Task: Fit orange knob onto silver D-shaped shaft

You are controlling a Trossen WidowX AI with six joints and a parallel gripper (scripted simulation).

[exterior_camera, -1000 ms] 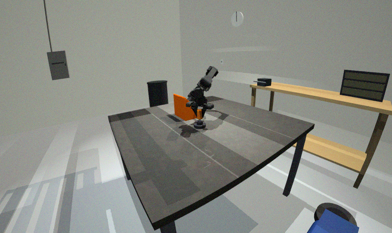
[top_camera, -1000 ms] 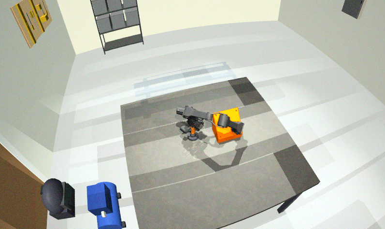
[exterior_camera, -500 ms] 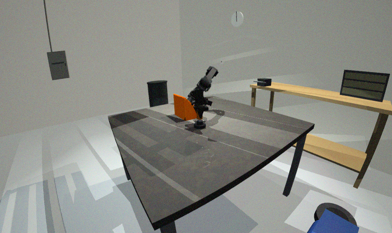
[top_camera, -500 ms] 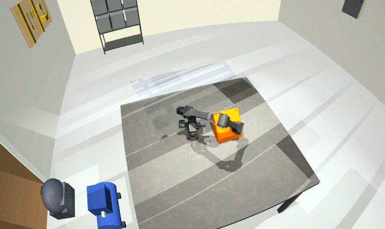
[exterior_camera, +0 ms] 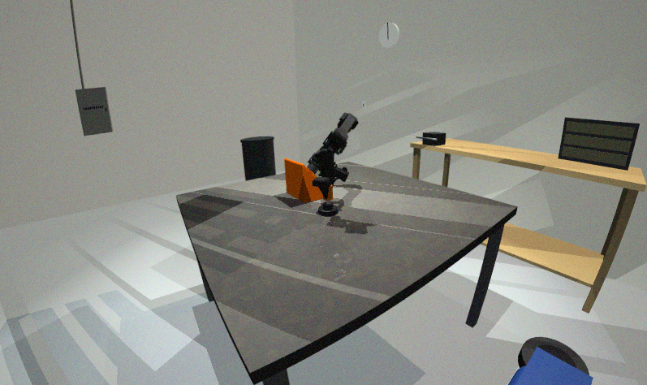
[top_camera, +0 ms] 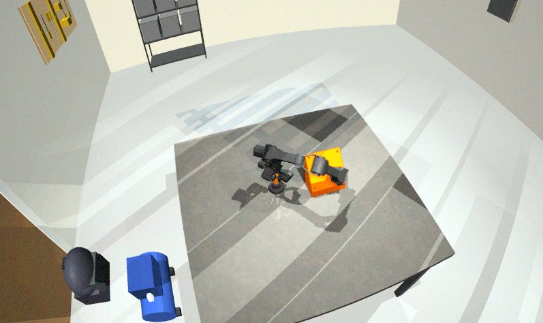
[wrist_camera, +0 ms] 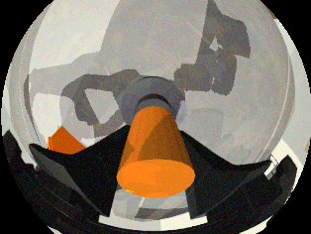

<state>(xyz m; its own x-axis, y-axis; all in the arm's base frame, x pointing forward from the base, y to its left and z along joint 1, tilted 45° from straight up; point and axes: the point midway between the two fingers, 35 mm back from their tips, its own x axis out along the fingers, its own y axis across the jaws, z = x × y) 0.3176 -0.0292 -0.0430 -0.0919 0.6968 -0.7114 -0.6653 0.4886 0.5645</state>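
My gripper tip is 30 mm below the orange knob. From my gripper tip the other things lie so: round pedestal: 40 mm below.
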